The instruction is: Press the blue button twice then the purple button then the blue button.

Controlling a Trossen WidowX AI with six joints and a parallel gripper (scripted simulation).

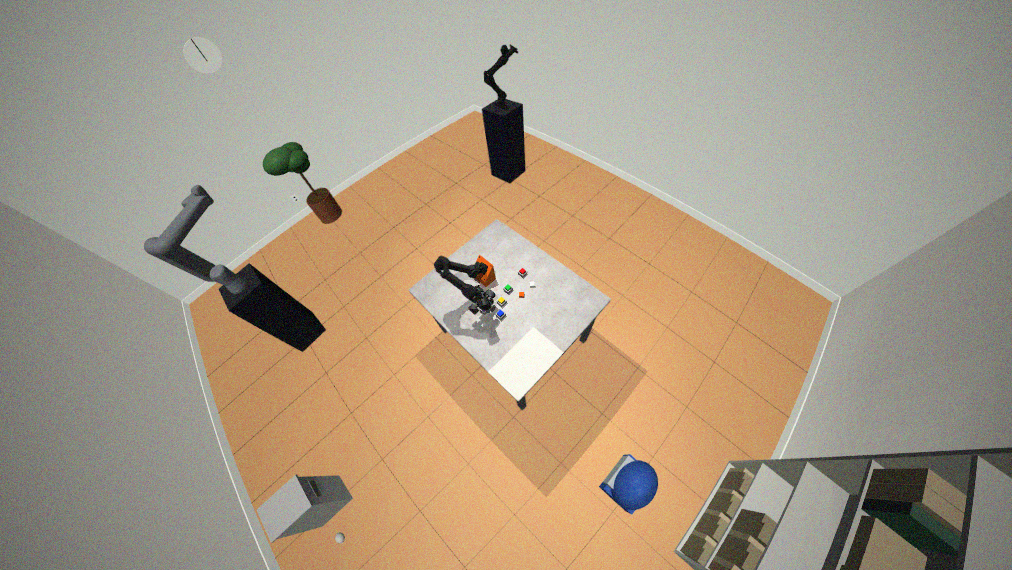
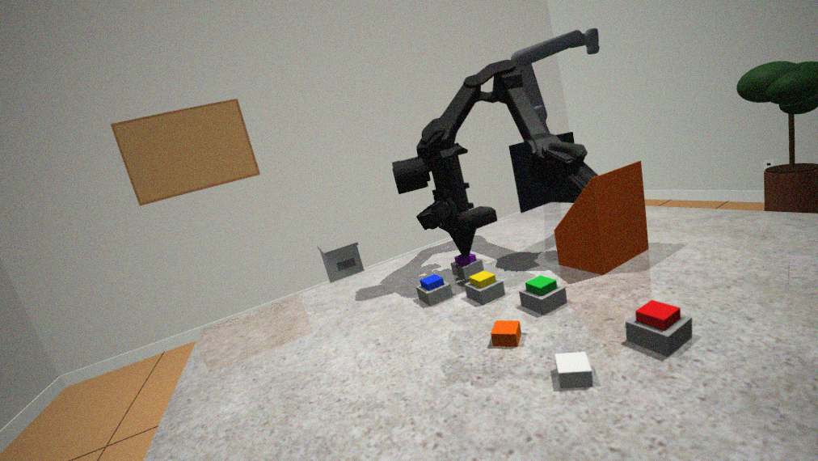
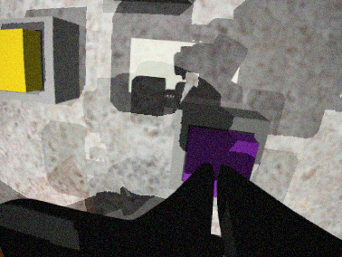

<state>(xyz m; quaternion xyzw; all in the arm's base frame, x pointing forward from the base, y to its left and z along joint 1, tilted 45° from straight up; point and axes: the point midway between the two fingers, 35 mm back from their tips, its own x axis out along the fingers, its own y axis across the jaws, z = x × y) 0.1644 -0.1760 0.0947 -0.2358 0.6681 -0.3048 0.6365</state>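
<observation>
Now: gripper tip 10 mm above the purple button. Also, from my gripper tip: yellow button 50 mm ahead, 110 mm to the left, 10 mm below; then blue button 110 mm ahead, 40 mm to the left, 10 mm below; then green button 20 mm ahead, 210 mm to the left, 10 mm below.
</observation>
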